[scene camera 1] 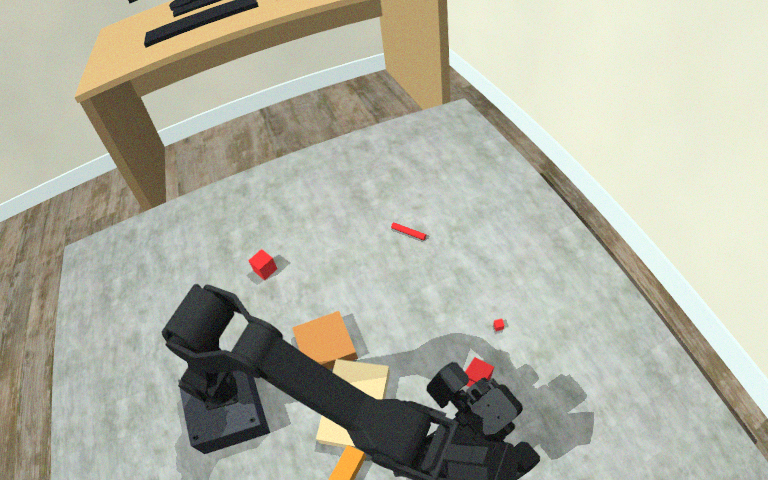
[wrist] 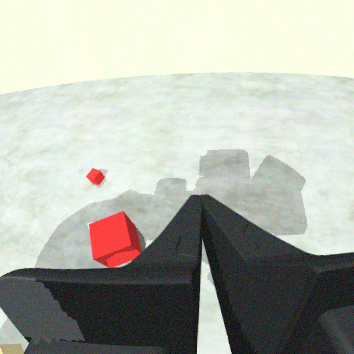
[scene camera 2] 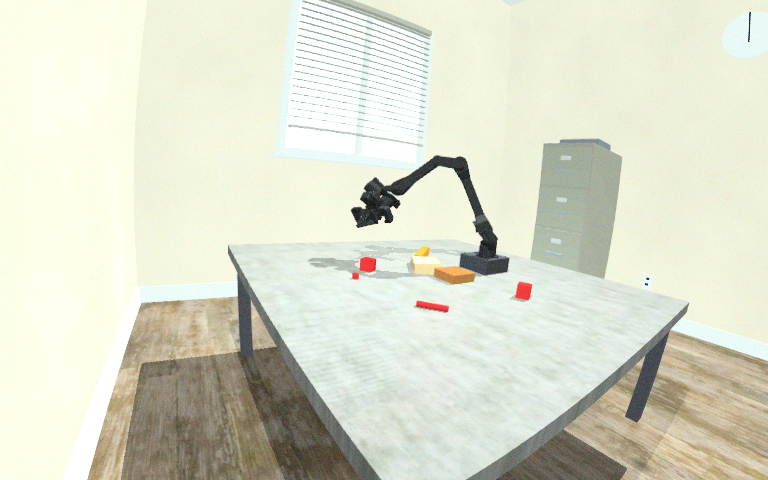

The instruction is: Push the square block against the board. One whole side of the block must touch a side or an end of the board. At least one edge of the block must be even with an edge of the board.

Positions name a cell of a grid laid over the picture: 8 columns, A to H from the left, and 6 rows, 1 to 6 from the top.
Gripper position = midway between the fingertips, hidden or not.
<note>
The gripper (scene camera 1: F5) is shut and holds nothing. Also in view: a pale board (scene camera 1: D5). Further things: a square block (scene camera 1: D5).
The gripper also shows in the wrist view (wrist: E4) and in scene camera 2 (scene camera 2: D3). The wrist view does not show the square block: it is out of frame.
</note>
